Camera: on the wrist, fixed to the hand. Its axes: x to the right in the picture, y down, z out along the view.
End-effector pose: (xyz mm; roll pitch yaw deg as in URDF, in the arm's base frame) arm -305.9 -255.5 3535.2 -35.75 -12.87 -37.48
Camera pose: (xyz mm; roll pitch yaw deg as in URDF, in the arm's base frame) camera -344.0 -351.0 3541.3 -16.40 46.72 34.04
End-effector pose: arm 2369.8 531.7 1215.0 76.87 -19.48 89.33
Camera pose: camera 2332.2 589.5 1138.5 -28.64 -59.02 -151.54
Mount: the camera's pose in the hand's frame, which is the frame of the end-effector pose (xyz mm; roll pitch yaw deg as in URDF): 28.5 -80.2 -58.0 5.13 13.61 87.07
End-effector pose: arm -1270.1 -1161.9 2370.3 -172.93 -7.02 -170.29
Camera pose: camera -1277.6 -1236.7 2440.7 -167.45 -6.85 101.75
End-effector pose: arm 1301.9 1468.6 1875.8 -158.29 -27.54 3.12
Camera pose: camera 1285.7 1520.9 1963.1 -146.12 5.83 -80.59
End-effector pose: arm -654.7 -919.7 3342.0 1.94 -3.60 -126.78
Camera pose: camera -736.6 -898.7 3283.2 1.56 11.47 -40.42
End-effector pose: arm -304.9 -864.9 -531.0 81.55 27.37 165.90
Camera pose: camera -301.4 -912.8 -622.1 62.10 -53.04 -155.46
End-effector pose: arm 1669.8 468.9 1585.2 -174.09 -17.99 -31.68
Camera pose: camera 1714.3 528.2 1656.7 -156.41 -8.22 -121.34
